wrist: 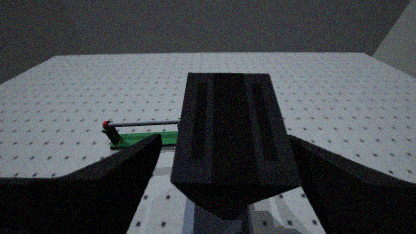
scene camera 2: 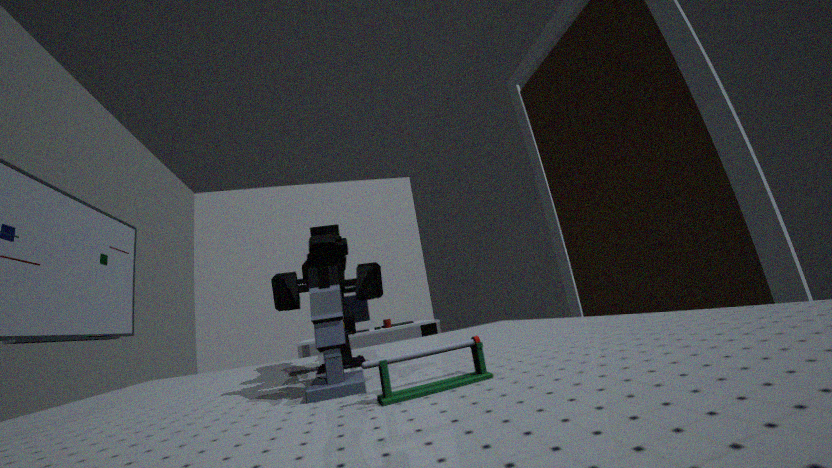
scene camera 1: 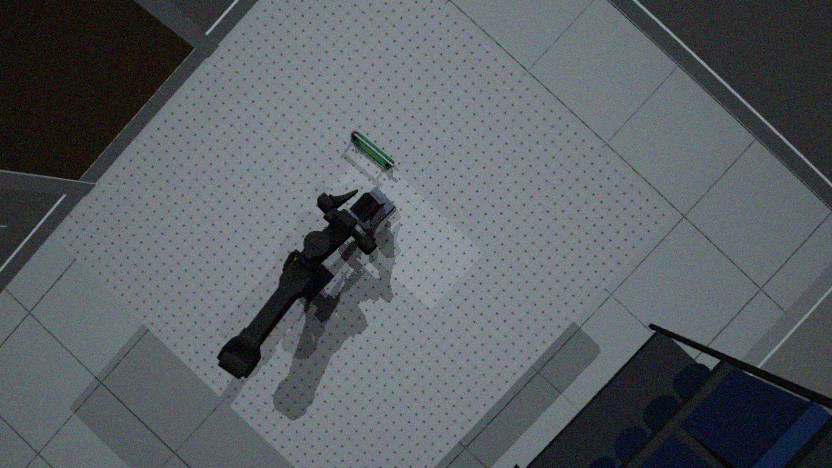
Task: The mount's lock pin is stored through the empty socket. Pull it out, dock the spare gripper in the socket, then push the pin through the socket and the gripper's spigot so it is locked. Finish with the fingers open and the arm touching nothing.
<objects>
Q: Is the gripper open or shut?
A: Open.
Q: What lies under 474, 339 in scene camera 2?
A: A lock pin.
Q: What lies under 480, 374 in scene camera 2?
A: A green rack.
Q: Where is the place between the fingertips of the gripper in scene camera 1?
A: At 370, 202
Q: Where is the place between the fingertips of the gripper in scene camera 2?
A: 327, 298
</objects>
